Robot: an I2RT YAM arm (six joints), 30 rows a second.
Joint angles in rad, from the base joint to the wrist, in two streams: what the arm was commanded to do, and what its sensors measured. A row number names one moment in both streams.
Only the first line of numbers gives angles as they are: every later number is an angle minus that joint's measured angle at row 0.
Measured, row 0:
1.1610 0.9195 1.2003 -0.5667 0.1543 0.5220
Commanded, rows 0 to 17:
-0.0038 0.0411 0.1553 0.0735 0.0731 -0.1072
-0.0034 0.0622 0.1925 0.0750 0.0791 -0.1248
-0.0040 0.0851 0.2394 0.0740 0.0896 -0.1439
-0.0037 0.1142 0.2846 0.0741 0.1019 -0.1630
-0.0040 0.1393 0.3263 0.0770 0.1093 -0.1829
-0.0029 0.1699 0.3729 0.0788 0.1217 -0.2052
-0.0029 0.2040 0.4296 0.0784 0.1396 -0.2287
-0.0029 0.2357 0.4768 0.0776 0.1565 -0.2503
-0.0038 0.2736 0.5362 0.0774 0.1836 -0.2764
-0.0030 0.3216 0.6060 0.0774 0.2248 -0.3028
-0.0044 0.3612 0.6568 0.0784 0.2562 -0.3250
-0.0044 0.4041 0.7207 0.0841 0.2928 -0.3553
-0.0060 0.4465 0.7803 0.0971 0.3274 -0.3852
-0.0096 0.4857 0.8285 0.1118 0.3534 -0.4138
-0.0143 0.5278 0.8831 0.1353 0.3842 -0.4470
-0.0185 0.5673 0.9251 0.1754 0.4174 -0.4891
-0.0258 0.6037 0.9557 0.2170 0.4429 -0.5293
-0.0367 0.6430 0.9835 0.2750 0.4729 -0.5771
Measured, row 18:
-0.0145 0.6123 0.8702 0.0149 0.3170 -0.4196
